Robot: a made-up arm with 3 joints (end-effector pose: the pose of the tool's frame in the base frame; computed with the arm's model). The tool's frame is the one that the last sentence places. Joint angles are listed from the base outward.
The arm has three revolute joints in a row. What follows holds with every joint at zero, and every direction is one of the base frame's. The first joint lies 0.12 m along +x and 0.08 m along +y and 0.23 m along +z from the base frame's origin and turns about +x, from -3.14 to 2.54 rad. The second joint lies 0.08 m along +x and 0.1 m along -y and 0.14 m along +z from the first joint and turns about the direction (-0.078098, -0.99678, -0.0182), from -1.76 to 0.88 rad. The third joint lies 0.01 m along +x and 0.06 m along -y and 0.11 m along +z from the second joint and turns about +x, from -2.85 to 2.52 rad. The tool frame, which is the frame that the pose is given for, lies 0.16 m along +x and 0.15 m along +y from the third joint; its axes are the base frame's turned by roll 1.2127, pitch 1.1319 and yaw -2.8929 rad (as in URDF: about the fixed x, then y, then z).
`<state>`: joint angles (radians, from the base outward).
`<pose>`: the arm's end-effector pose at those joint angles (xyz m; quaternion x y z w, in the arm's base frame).
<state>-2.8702 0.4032 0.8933</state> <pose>0.2682 0.2477 -0.1533 0.4798 -0.7402 -0.1025 0.4598</pose>
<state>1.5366 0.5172 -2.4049</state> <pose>0.3401 -0.1671 -0.0321 -0.3502 0.8138 0.4521 0.1030</pose>
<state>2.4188 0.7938 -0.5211</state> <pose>0.2970 -0.0870 0.0011 0.0190 -0.1101 0.6182 0.7781</pose>
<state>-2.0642 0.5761 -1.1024</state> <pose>0.3558 0.3108 0.2114 0.4286 -0.5637 0.5284 0.4683</pose>
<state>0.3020 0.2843 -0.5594</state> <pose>0.3553 -0.0151 0.4259 -0.5836 0.5174 0.5770 0.2426</pose>
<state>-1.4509 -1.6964 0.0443</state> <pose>0.3017 0.0467 0.2255 0.2628 0.8760 0.4007 0.0537</pose>
